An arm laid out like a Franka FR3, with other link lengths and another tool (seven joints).
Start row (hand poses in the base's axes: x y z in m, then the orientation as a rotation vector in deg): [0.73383 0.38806 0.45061 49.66 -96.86 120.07]
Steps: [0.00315 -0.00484 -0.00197 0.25 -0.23 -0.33]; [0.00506 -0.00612 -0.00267 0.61 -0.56 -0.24]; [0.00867 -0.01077 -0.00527 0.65 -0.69 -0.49]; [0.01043 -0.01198 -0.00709 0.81 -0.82 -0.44]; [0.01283 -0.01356 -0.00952 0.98 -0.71 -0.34]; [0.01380 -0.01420 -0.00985 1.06 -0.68 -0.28]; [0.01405 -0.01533 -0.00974 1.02 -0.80 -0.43]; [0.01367 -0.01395 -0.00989 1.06 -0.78 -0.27]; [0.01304 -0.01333 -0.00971 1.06 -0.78 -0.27]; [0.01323 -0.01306 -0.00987 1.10 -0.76 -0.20]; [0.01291 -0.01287 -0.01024 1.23 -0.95 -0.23]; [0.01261 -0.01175 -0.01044 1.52 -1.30 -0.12]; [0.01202 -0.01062 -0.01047 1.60 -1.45 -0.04]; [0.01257 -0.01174 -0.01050 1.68 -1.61 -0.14]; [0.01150 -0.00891 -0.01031 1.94 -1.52 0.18]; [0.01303 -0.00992 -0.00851 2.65 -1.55 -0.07]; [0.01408 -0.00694 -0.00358 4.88 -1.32 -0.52]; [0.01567 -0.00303 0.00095 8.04 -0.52 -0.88]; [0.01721 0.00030 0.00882 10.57 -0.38 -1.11]
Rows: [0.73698 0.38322 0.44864 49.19 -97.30 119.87]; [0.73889 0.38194 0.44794 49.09 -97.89 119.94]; [0.74250 0.37729 0.44534 48.72 -98.02 119.85]; [0.74426 0.37608 0.44352 48.70 -98.27 119.87]; [0.74666 0.37450 0.44109 48.96 -98.41 119.74]; [0.74763 0.37386 0.44076 49.07 -98.49 119.70]; [0.74788 0.37273 0.44087 48.79 -98.51 119.72]; [0.74750 0.37411 0.44072 48.99 -98.53 119.78]; [0.74687 0.37473 0.44090 48.99 -98.53 119.78]; [0.74706 0.37500 0.44074 49.09 -98.57 119.79]; [0.74674 0.37519 0.44037 48.92 -98.82 119.83]; [0.74644 0.37631 0.44017 48.80 -99.33 119.97]; [0.74585 0.37744 0.44014 48.77 -99.50 120.08]; [0.74640 0.37632 0.44011 48.54 -99.68 120.09]; [0.74533 0.37915 0.44030 49.03 -99.92 120.05]; [0.74686 0.37814 0.44210 48.95 -100.80 119.41]; [0.74791 0.38112 0.44703 49.33 -103.35 117.36]; [0.74950 0.38503 0.45156 50.57 -106.64 114.20]; [0.75104 0.38836 0.45943 51.14 -109.50 112.01]
